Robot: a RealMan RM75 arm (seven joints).
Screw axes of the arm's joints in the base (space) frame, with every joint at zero. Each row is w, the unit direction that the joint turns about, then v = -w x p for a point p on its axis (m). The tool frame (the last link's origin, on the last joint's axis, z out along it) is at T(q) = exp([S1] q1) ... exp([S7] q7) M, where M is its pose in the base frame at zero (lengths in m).
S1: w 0 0 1 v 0 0 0
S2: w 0 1 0 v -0.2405 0 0
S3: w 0 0 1 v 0 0 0
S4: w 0 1 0 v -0.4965 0 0
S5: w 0 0 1 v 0 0 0
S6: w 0 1 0 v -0.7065 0 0
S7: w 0 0 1 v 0 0 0
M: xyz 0 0 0.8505 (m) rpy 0 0 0 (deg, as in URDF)
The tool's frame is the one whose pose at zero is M.
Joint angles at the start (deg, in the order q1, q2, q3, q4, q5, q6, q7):
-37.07 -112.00 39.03 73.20 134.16 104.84 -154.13
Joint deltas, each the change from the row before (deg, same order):
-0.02 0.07 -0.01 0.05 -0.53 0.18 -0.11
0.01 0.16 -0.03 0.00 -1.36 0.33 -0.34
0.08 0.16 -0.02 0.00 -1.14 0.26 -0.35
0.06 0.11 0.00 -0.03 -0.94 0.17 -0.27
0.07 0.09 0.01 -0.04 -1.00 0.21 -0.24
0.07 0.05 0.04 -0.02 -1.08 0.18 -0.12
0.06 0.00 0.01 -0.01 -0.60 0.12 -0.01
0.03 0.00 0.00 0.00 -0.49 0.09 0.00
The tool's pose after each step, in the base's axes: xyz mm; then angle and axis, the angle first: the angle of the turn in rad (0 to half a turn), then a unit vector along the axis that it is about. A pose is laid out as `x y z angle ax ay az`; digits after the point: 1 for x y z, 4 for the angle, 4 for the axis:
-207.8 363.8 132.4 2.8328 -0.8202 -0.5646 -0.0925
-204.8 363.5 133.3 2.8463 -0.8208 -0.5623 -0.1005
-202.8 362.9 134.3 2.8570 -0.8207 -0.5613 -0.1072
-201.1 362.5 134.9 2.8660 -0.8206 -0.5603 -0.1128
-199.3 362.0 135.3 2.8766 -0.8207 -0.5590 -0.1184
-197.1 361.5 135.5 2.8878 -0.8216 -0.5564 -0.1245
-196.1 361.0 135.5 2.8945 -0.8222 -0.5547 -0.1278
-195.1 360.8 135.5 2.8997 -0.8228 -0.5531 -0.1307

